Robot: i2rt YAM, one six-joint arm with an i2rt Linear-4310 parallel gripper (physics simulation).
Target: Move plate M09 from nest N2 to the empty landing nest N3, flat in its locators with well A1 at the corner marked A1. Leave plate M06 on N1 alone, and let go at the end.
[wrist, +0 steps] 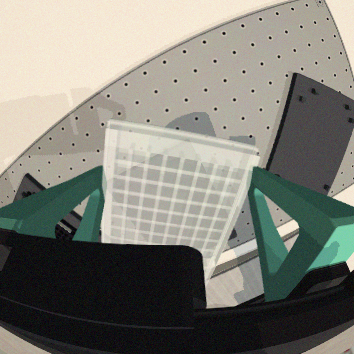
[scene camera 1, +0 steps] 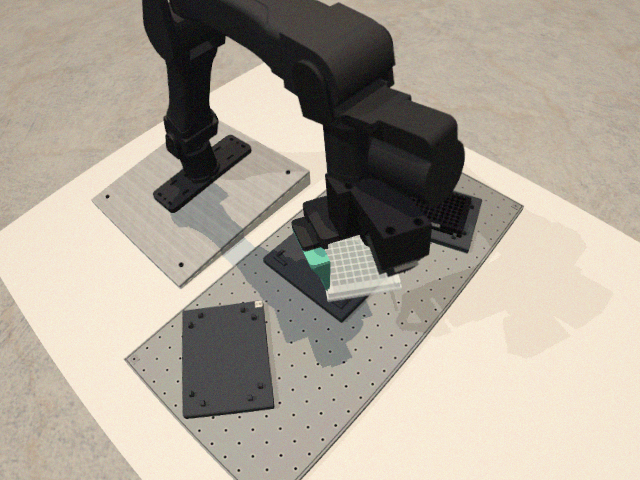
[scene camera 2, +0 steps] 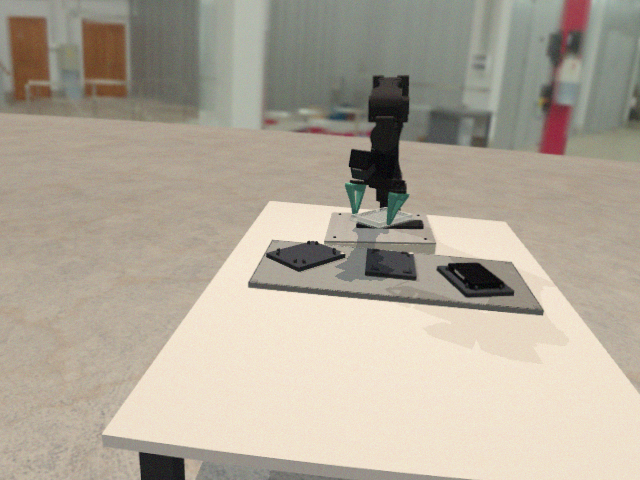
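Note:
The clear-white well plate M09 (scene camera 1: pixel 356 263) (scene camera 2: pixel 379 217) (wrist: pixel 170 200) is held by its two sides between the green fingers. My gripper (scene camera 1: pixel 364 273) (scene camera 2: pixel 371 218) (wrist: pixel 176 174) is shut on it, above the middle nest (scene camera 1: pixel 299 281) (scene camera 2: pixel 390 266), with a gap below. The middle nest is dark and partly hidden under the plate. Another dark nest (scene camera 1: pixel 227 356) (scene camera 2: pixel 305 255) (wrist: pixel 315 135) with small pins is empty; a pale tag (scene camera 1: pixel 258 304) marks one corner. Black plate M06 (scene camera 1: pixel 449 211) (scene camera 2: pixel 474 274) sits on nest N1 (scene camera 1: pixel 475 222) (scene camera 2: pixel 467 293). Well A1 and the nest labels are not readable.
The nests stand on a grey perforated board (scene camera 1: pixel 320 413) (scene camera 2: pixel 330 286) (wrist: pixel 200 75). The arm's base stands on a pale grey block (scene camera 1: pixel 139 206) (scene camera 2: pixel 379 236) behind it. In scene camera 1 the arm's wrist partly covers M06 and its nest.

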